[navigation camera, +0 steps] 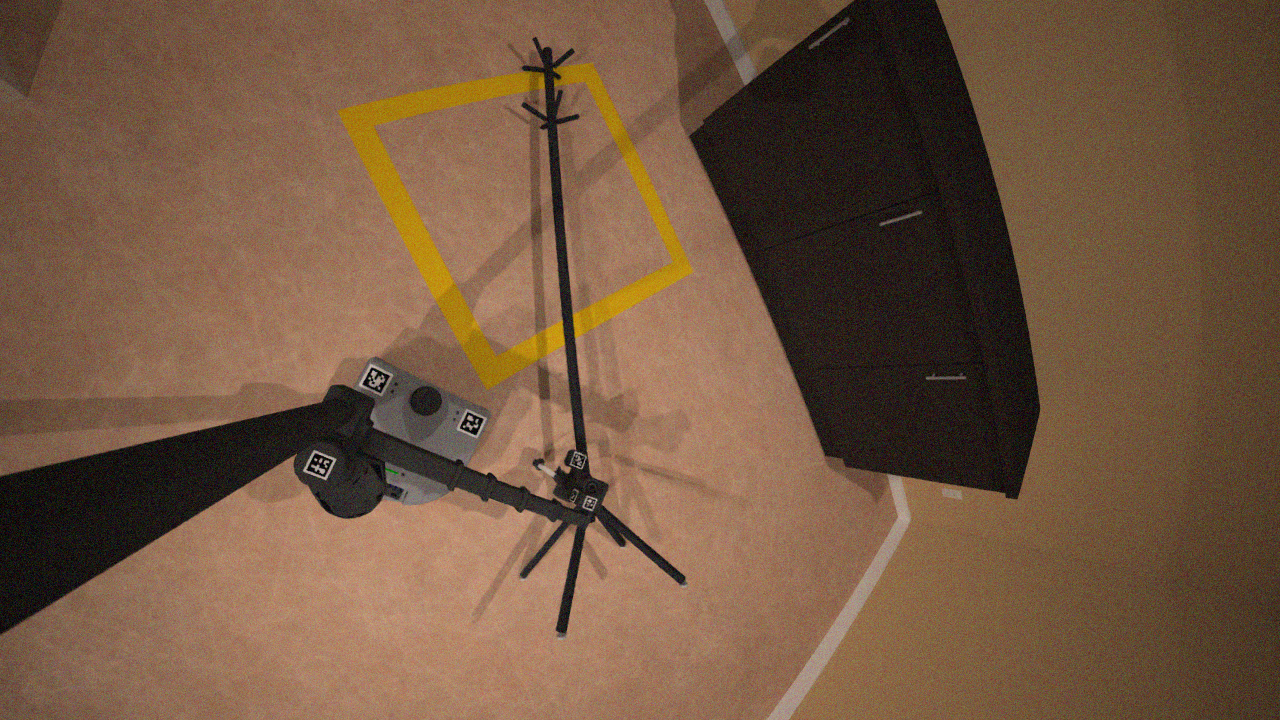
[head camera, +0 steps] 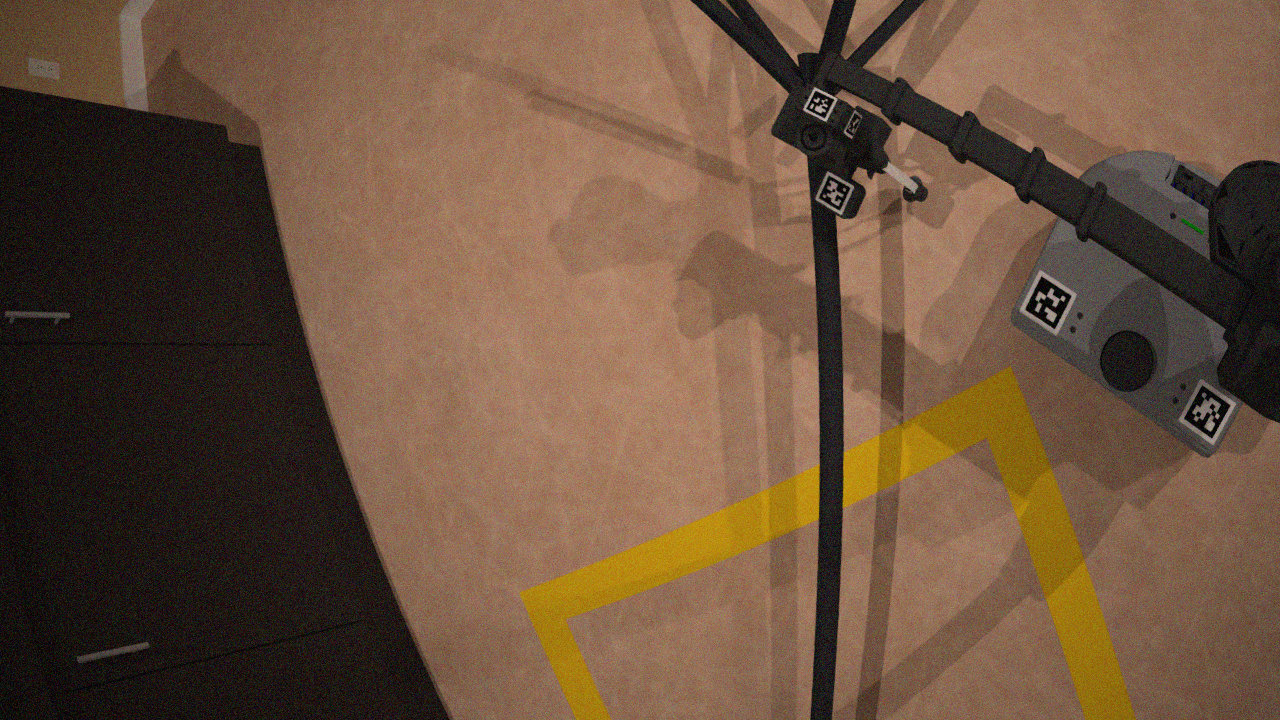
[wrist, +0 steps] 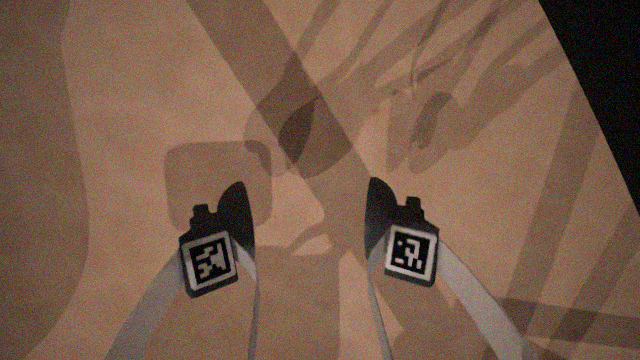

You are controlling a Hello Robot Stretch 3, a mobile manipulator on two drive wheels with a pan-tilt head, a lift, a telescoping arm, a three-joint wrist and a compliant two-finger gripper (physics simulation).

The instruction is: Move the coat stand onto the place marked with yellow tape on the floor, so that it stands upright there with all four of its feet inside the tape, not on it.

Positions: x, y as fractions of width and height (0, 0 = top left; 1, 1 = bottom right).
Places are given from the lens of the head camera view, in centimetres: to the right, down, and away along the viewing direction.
my gripper (head camera: 0.70, 0.25): 37, -26, 123
black coat stand (head camera: 0.65, 0.49): 24, -1, 114
dark cabinet (head camera: 0.15, 0.74): -80, 30, 136
yellow tape square (head camera: 0.78, 0.57): 50, 7, 119
The marked spots on the dark cabinet and the yellow tape square are 133 cm apart.
